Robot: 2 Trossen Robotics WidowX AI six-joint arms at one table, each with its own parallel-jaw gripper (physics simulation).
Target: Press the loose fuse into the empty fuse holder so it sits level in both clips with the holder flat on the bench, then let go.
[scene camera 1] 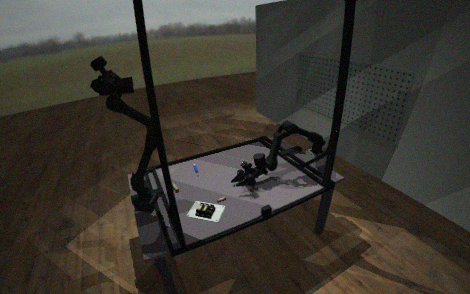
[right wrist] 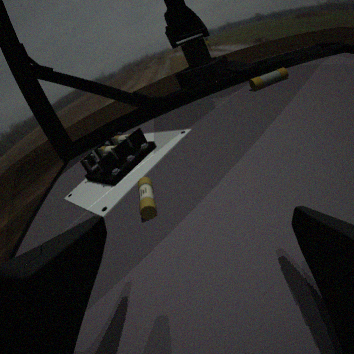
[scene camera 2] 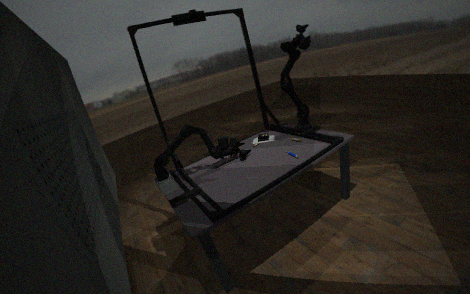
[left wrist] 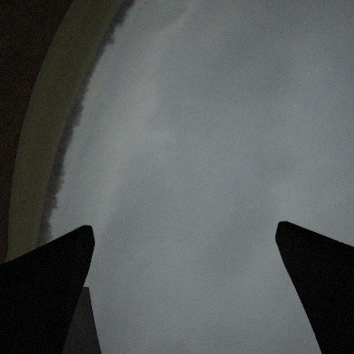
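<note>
The black fuse holder sits on a white plate. Two seated fuses partly show in it in the right wrist view; the slot at its left end there looks empty. A loose fuse with yellow caps lies on the bench beside the plate. A second loose fuse lies farther off. My right gripper is open and empty, low over the bench, apart from both fuses. My left gripper is open and empty, raised high and facing the sky.
A small blue object lies on the bench away from the plate. Dark frame posts rise at the bench's sides, and a dark rail runs around its edges. A small black block sits on the near rail in scene camera 1.
</note>
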